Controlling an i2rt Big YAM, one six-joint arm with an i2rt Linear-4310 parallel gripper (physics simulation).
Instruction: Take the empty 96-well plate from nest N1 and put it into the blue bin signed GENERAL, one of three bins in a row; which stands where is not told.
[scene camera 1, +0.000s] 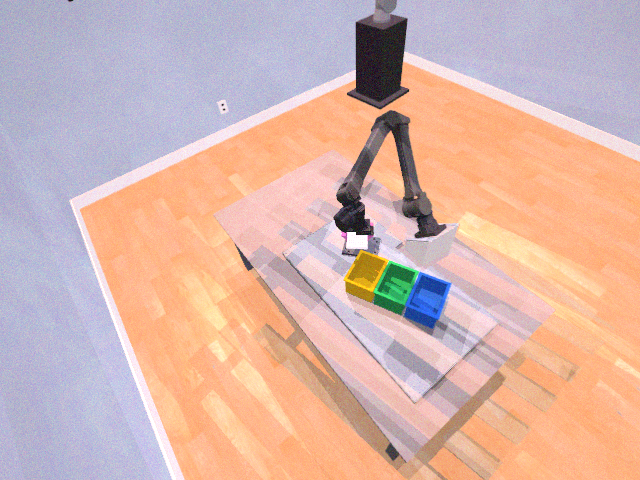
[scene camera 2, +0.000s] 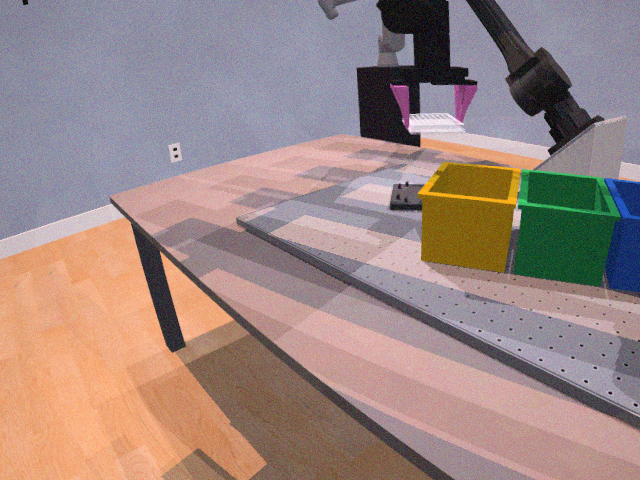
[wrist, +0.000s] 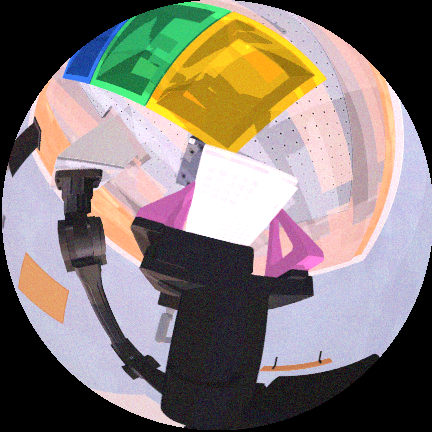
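Pixels of known places: gripper, between the fingertips: (scene camera 1: 357, 240) (scene camera 2: 433, 128) (wrist: 236, 196); arm's base, origin of its link: (scene camera 1: 430, 232) (scene camera 2: 580, 140) (wrist: 77, 176).
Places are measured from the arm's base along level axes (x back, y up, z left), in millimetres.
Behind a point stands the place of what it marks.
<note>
My gripper (scene camera 1: 357, 235) @[y 40, x -273, z -182 mm] (scene camera 2: 433, 122) @[y 40, x -273, z -182 mm] (wrist: 236, 196) @[y 40, x -273, z -182 mm] is shut on the white 96-well plate (scene camera 1: 356, 241) @[y 52, x -286, z -173 mm] (scene camera 2: 436, 125) @[y 53, x -308, z -155 mm] (wrist: 240, 190) @[y 52, x -286, z -168 mm], held roughly level between the pink fingers. The plate hangs above and behind the dark nest (scene camera 1: 353, 252) @[y -103, x -254, z -223 mm] (scene camera 2: 404, 200) @[y -100, x -268, z -245 mm] (wrist: 187, 162) @[y -104, x -163, z -166 mm], which stands without a plate on its visible part. The blue bin (scene camera 1: 419, 313) @[y -41, x -324, z 190 mm] (scene camera 2: 626, 258) @[y -70, x -337, z 151 mm] (wrist: 91, 57) is at the end of the row farthest from the gripper. In scene camera 2 and the wrist view the frame edge cuts it off. No sign is readable on any bin.
The yellow bin (scene camera 1: 358, 292) @[y -76, x -404, z -51 mm] (scene camera 2: 465, 232) @[y -64, x -404, z -51 mm] (wrist: 235, 90) @[y -109, x -317, z -95 mm] is nearest the nest. The green bin (scene camera 1: 387, 302) @[y -58, x -364, z 69 mm] (scene camera 2: 560, 245) @[y -65, x -364, z 69 mm] (wrist: 122, 75) @[y -70, x -205, z 59 mm] stands between yellow and blue. A pale angled stand (scene camera 1: 439, 249) @[y -67, x 1, z 59 mm] (scene camera 2: 610, 147) @[y -5, x 6, z 60 mm] (wrist: 97, 145) @[y -43, x -74, z 0 mm] is at the arm's base. A black pedestal (scene camera 1: 379, 62) stands behind the table.
</note>
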